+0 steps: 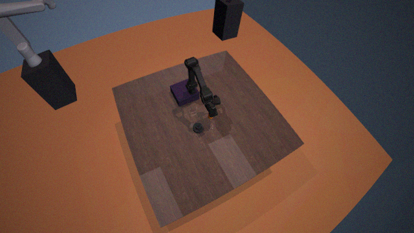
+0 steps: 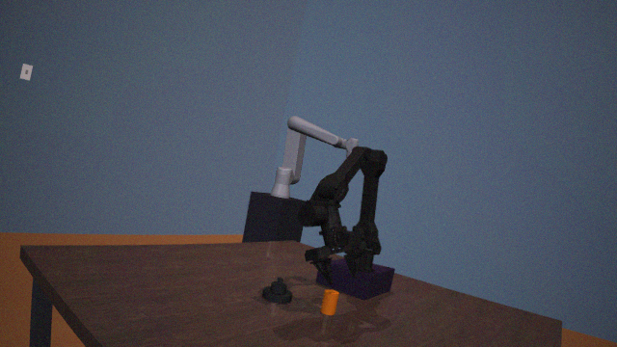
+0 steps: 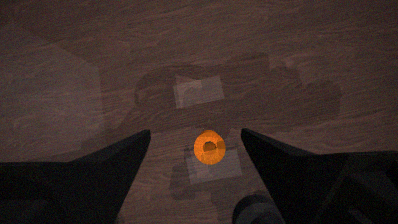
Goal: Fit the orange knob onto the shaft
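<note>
The orange knob is 1 cm ahead of my gripper tip, 2 cm to the right of it and 7 cm below it. Round my gripper tip: pedestal (5 cm ahead, 17 cm to the right, 7 cm below).
</note>
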